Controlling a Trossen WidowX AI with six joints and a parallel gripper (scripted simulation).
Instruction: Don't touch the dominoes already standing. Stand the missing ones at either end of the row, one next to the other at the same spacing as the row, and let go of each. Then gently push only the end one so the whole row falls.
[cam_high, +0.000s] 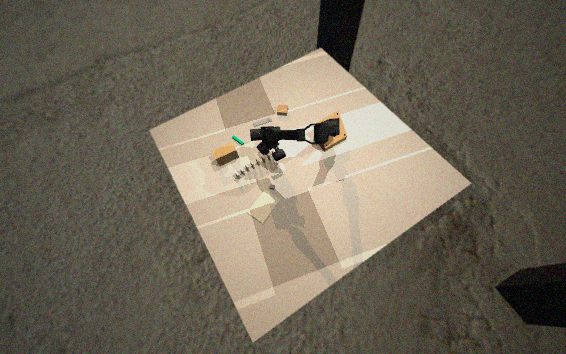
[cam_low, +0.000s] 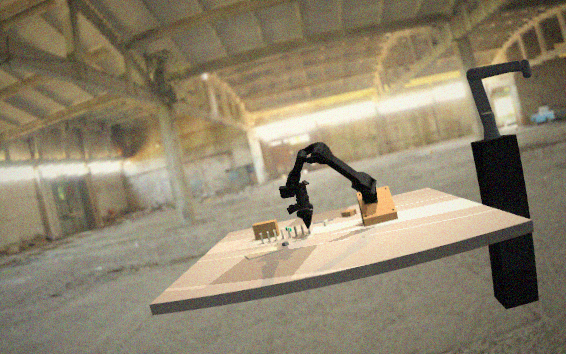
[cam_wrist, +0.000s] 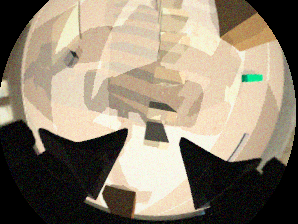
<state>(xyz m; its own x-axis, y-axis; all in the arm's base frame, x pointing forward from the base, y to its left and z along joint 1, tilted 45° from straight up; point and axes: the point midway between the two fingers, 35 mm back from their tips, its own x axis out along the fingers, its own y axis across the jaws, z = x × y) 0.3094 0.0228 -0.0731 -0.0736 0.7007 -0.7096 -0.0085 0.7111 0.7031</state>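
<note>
The grey bar lies 25 cm to the right of my gripper tip, 5 cm behind it and 3 cm below it. Round my gripper tip: brown box 24 cm ahead, 12 cm to the right, 1 cm above; then green stick 20 cm to the right, 14 cm ahead, 2 cm below; then small dark piece 17 cm to the left, 10 cm ahead, 2 cm below.
</note>
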